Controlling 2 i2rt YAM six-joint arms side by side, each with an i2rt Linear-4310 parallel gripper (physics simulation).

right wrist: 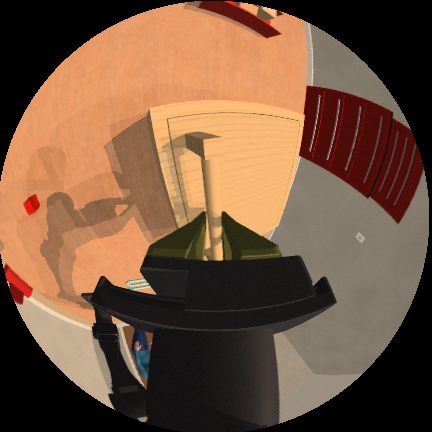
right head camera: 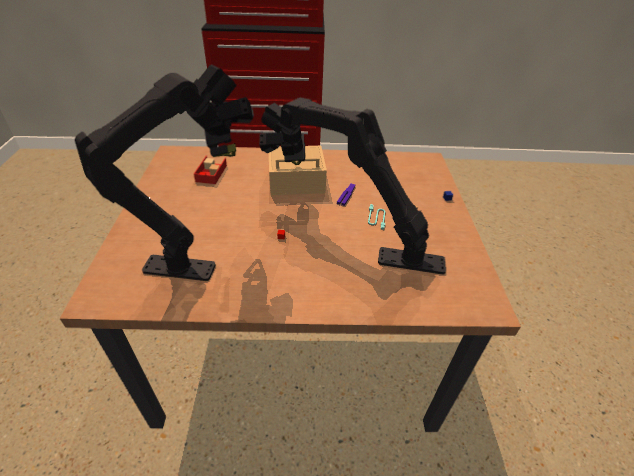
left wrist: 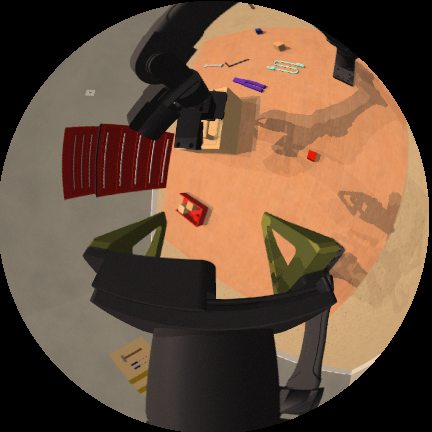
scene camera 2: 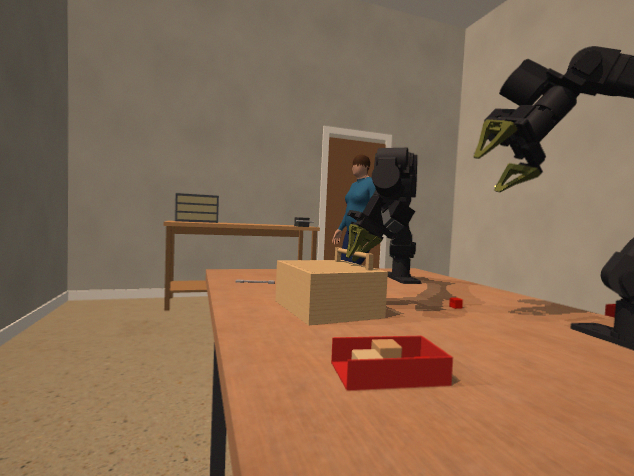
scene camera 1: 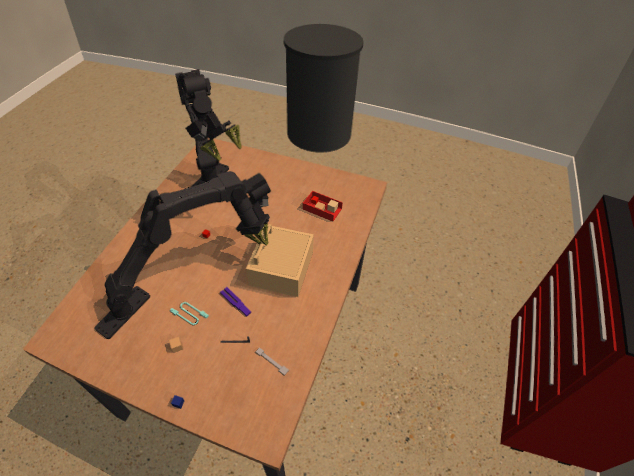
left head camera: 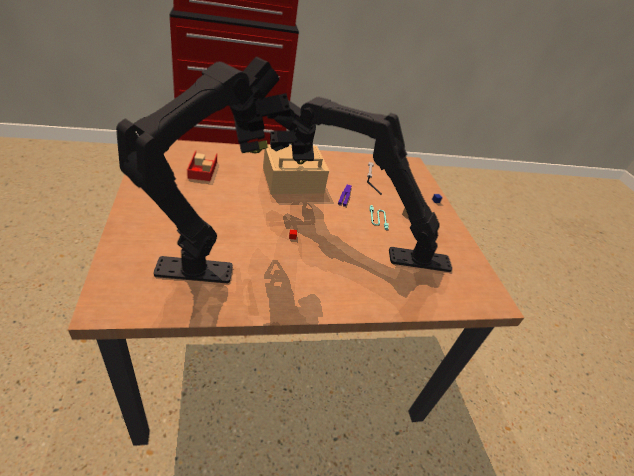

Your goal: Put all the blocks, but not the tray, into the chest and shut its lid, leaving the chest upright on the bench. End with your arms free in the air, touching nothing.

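Places are measured from the left arm's base along level axes (x ahead, y left, z up), in centimetres.
Pixels of known places: left gripper, fingertip midpoint: (right head camera: 230,140) (left wrist: 213,216) (scene camera 2: 486,175) (scene camera 1: 230,154) (left head camera: 253,136); right gripper, fingertip midpoint: (right wrist: 213,216) (right head camera: 297,162) (scene camera 2: 350,259) (scene camera 1: 265,244) (left head camera: 300,162); left arm's base, origin of the base link: (right head camera: 179,268) (scene camera 1: 210,179) (left head camera: 194,270); right arm's base, origin of the base link: (right head camera: 411,261) (scene camera 2: 400,278) (scene camera 1: 123,312) (left head camera: 419,260).
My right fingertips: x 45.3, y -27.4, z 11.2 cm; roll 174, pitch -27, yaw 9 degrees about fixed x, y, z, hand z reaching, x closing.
Observation:
Ahead of a thing's pixels: the offset from my right fingertips to its top centre. "*": to the spot under its first point.
The wooden chest (left head camera: 299,183) (scene camera 2: 348,299) stands upright, its lid down. My right gripper (right wrist: 213,216) (scene camera 2: 353,253) is shut on the lid's handle {* dx -1.8, dy +4.3, dz +2.0 cm} (right wrist: 212,185); the bar shows between its fingers. My left gripper (left wrist: 213,216) (scene camera 1: 230,152) is open and empty in the air, high above the bench. A red block {dx -27.2, dy +0.8, dz -9.0 cm} (left head camera: 292,234) (scene camera 1: 205,233) lies in front of the chest. A tan block {dx -8.2, dy -40.9, dz -8.0 cm} (scene camera 1: 175,344) and a blue block {dx +3.1, dy -55.1, dz -8.7 cm} (scene camera 1: 177,401) (right head camera: 448,195) lie towards the bench's right in the head views. The red tray {dx +4.9, dy +34.2, dz -7.6 cm} (scene camera 2: 399,374) holds two tan blocks {dx +4.5, dy +32.4, dz -7.8 cm} (scene camera 2: 386,348) and a red block {dx +0.6, dy +36.1, dz -8.8 cm} (scene camera 1: 314,199). The chest's inside is hidden.
Purple pliers {dx -1.0, dy -18.4, dz -10.0 cm} (scene camera 1: 235,301), a teal cable {* dx -7.5, dy -27.7, dz -10.5 cm} (scene camera 1: 203,314), a black hex key {dx +6.8, dy -30.6, dz -8.0 cm} (scene camera 1: 236,341) and a grey wrench {dx +20.1, dy -30.8, dz -10.5 cm} (scene camera 1: 272,361) lie on the bench beside the chest. The right arm (scene camera 1: 184,201) reaches over the bench to the chest. A red cabinet (right head camera: 263,61) stands behind the bench.

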